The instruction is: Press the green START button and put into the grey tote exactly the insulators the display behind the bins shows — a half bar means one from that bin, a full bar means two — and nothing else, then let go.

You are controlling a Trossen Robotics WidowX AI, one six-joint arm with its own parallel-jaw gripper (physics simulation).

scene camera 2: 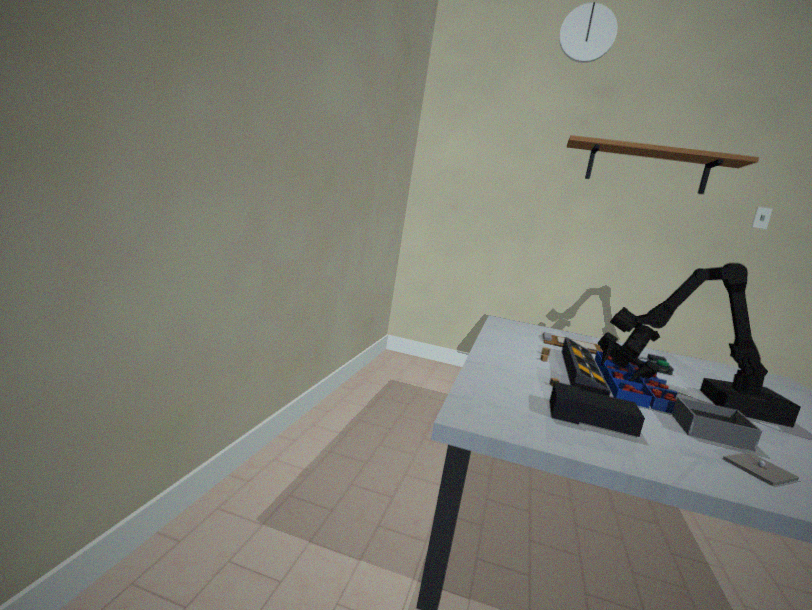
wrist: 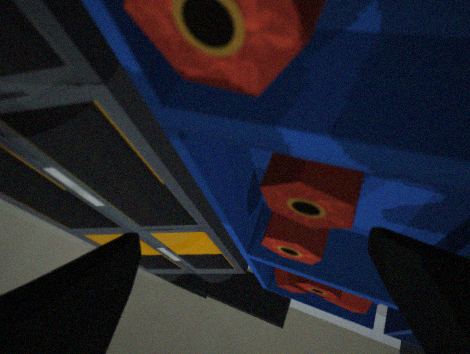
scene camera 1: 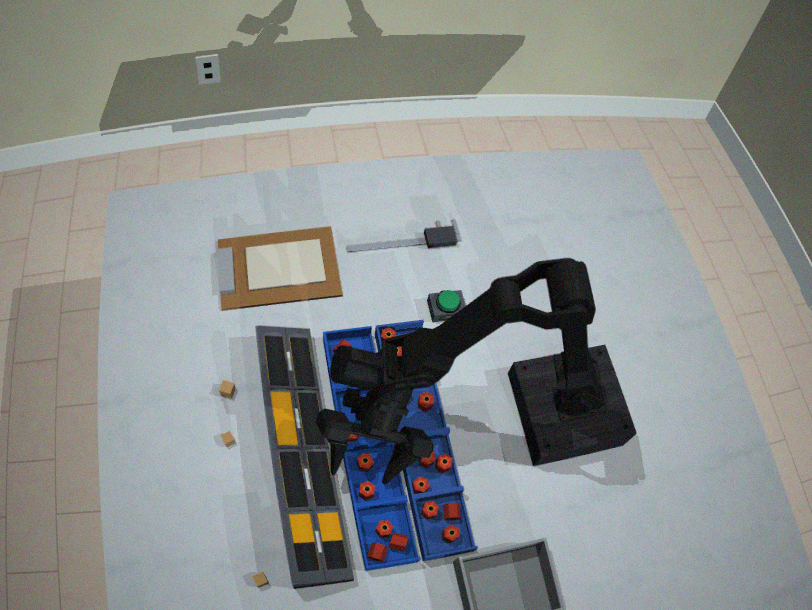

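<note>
The green START button (scene camera 1: 448,300) (scene camera 2: 662,363) stands beyond the bins. The display (scene camera 1: 305,449) (wrist: 125,170) shows one full yellow bar in the second row, left, and two half bars in the nearest row; its other fields are dark. Red insulators (scene camera 1: 364,461) (wrist: 305,207) stand in the blue bins (scene camera 1: 377,502) (wrist: 215,170); some lie on their sides in the nearest bins. My gripper (scene camera 1: 361,476) (wrist: 255,241) is open and empty, above the display-side row of bins. The arm hides some bins. The grey tote (scene camera 1: 554,577) (scene camera 2: 722,432) is partly cut off in scene camera 1; no insulator shows inside.
A clipboard (scene camera 1: 333,262) and a caliper-like tool (scene camera 1: 440,236) lie at the far side. Small wooden cubes (scene camera 1: 227,388) lie behind the display. A black block (scene camera 2: 596,410) stands near the display's end, and a flat plate (scene camera 2: 754,467) lies near the table edge beside the tote.
</note>
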